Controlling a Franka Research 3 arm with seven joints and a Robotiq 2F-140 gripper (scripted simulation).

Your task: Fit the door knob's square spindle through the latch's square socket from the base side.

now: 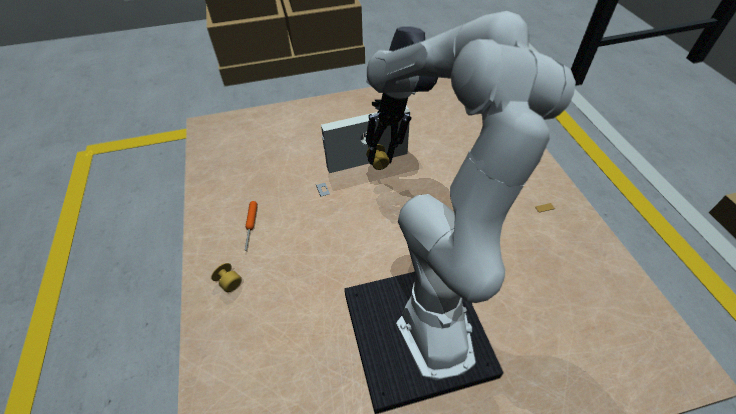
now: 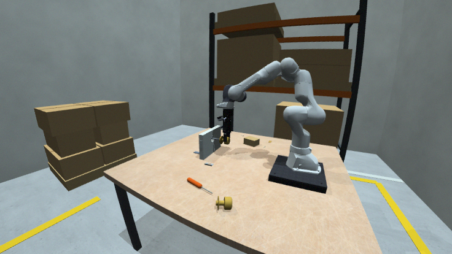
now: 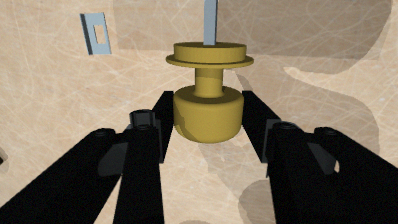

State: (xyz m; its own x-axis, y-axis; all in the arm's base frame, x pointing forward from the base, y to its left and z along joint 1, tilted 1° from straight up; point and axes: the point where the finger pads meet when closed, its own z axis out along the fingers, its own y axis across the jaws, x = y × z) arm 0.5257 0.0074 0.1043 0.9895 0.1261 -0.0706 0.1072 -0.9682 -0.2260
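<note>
The grey door panel lies 13 cm ahead of my hand, 2 cm to the left of it and 4 cm below it. Round my hand: tan block 9 cm behind, 33 cm to the right, 12 cm below; brass knob 27 cm behind, 52 cm to the left, 12 cm below; orange screwdriver 9 cm behind, 45 cm to the left, 13 cm below.
</note>
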